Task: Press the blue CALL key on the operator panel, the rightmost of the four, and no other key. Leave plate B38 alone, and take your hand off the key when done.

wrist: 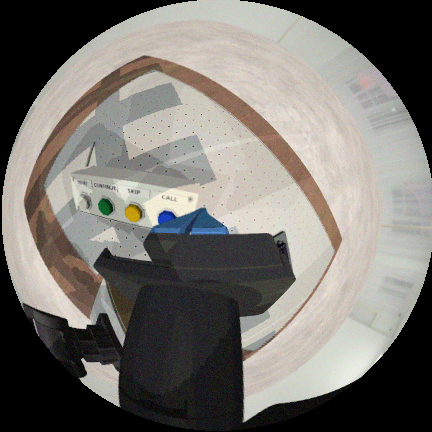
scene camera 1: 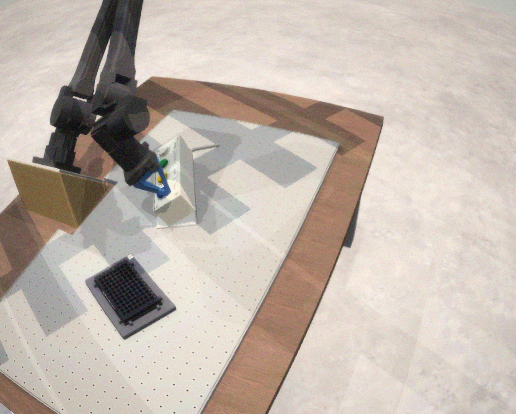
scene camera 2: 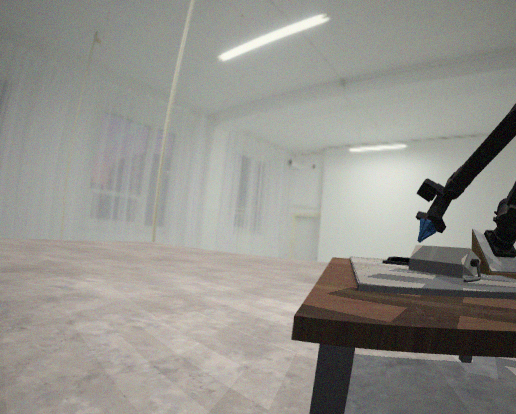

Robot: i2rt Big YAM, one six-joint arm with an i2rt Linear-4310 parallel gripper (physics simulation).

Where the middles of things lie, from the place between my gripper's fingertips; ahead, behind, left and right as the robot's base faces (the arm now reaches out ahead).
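There is the black ridged tray (scene camera 1: 130, 297), and I see it 200 mm to the right of my hand, 80 mm below it and 10 mm behind it.
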